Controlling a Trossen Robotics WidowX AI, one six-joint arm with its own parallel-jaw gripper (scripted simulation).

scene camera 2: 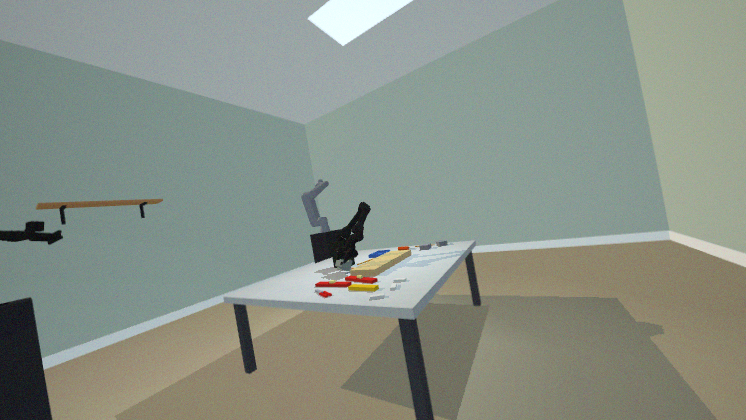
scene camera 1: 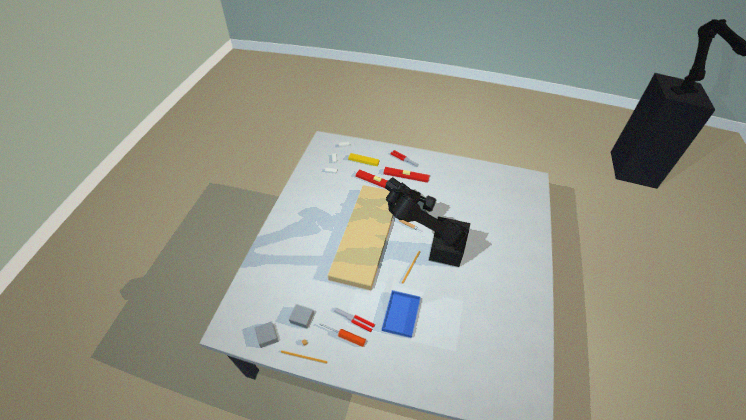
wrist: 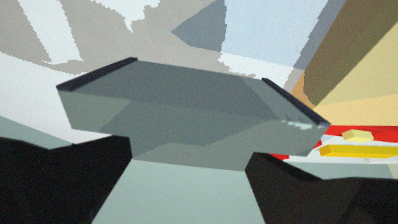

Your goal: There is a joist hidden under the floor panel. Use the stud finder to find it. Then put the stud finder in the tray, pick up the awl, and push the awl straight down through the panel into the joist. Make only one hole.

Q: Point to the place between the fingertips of my gripper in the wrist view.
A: At 192, 142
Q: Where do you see a stud finder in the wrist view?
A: At 179, 115
